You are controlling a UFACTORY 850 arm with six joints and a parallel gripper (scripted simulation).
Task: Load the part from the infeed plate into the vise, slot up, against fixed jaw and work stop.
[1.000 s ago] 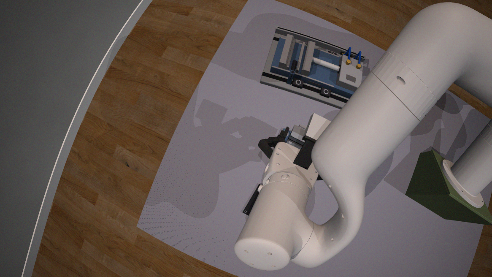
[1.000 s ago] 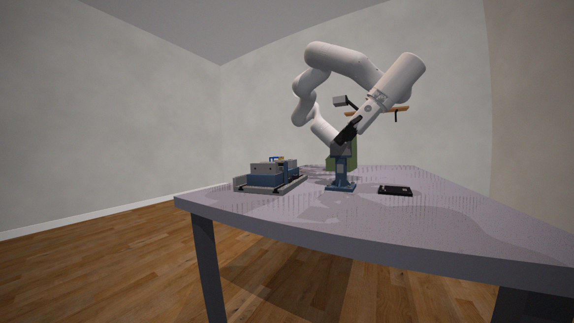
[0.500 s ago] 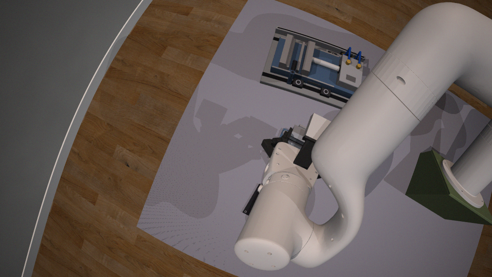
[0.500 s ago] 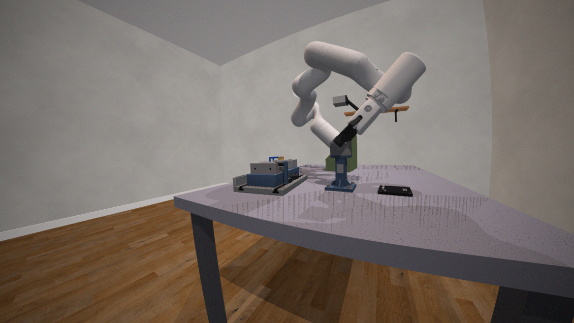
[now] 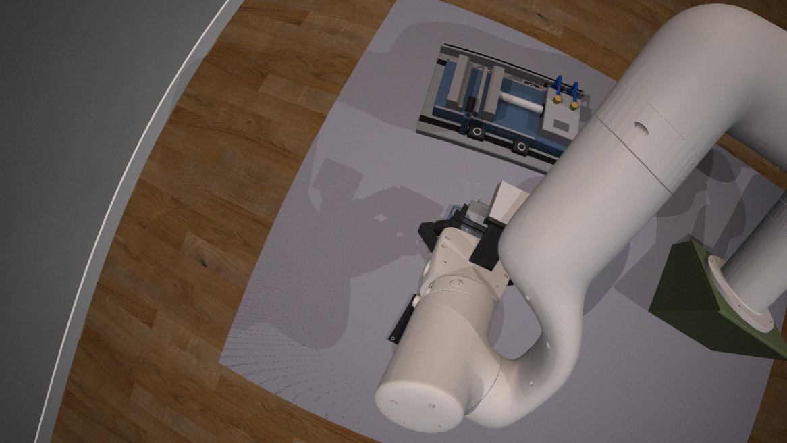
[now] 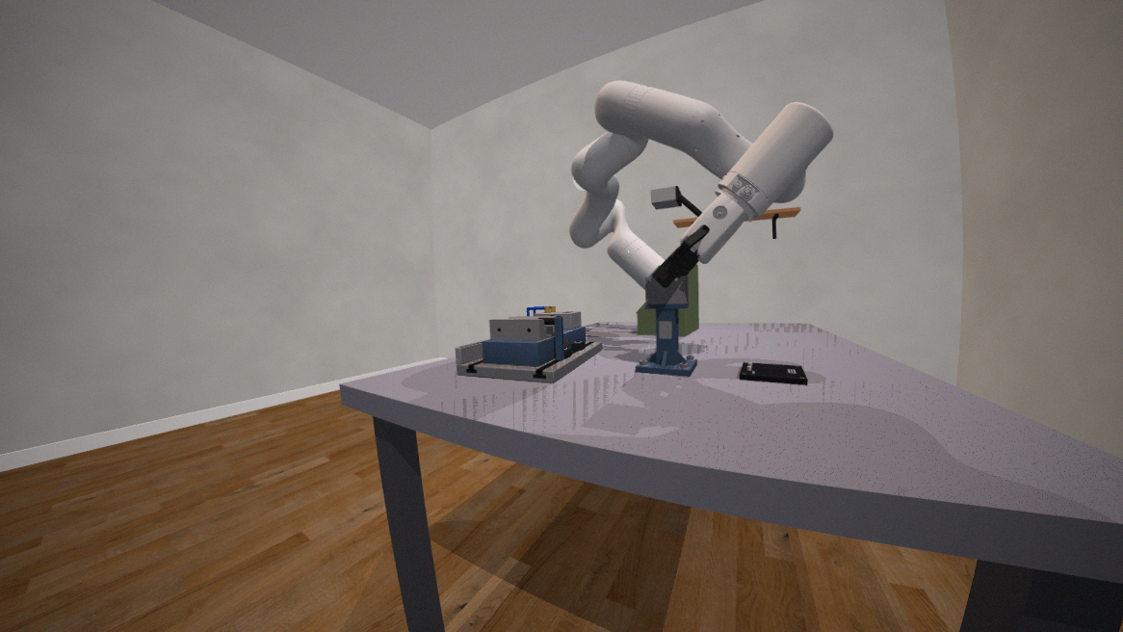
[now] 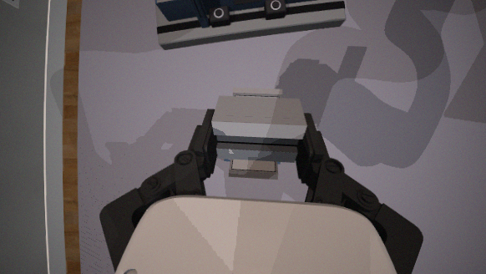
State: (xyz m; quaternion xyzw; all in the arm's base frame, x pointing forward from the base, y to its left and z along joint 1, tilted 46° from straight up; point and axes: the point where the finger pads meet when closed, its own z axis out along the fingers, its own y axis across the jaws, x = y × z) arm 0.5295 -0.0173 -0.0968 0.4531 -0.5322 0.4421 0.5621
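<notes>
Now: hand right at the part. Also, from my hand: moving jaw: 40 mm ahead, 260 mm to the right, 90 mm below; then work stop: 70 mm ahead, 210 mm to the right, 70 mm below; then black infeed plate: 20 mm ahead, 160 mm to the left, 160 mm below.
</notes>
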